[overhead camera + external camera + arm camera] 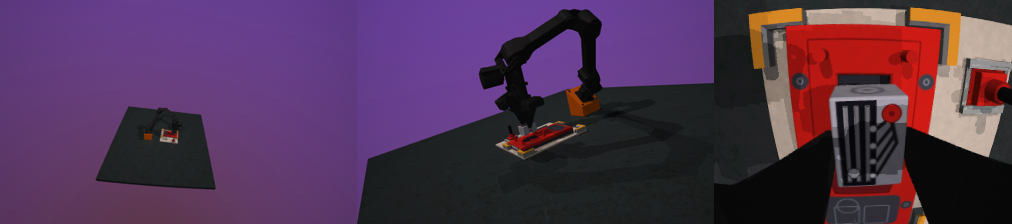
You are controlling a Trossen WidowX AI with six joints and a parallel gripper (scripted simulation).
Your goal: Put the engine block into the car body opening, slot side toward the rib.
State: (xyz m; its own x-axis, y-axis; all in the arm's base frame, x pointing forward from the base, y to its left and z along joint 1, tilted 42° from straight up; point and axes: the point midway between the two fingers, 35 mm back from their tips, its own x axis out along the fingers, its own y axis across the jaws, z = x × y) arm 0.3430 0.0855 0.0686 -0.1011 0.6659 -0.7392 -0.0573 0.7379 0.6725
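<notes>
My gripper tip is now 5 cm above the cream base plate, 4 cm past it and 2 cm to the left of it. Also, from my gripper tip: engine block 1 cm below; then dark upright peg 11 cm to the right, 3 cm below, 2 cm ahead.
</notes>
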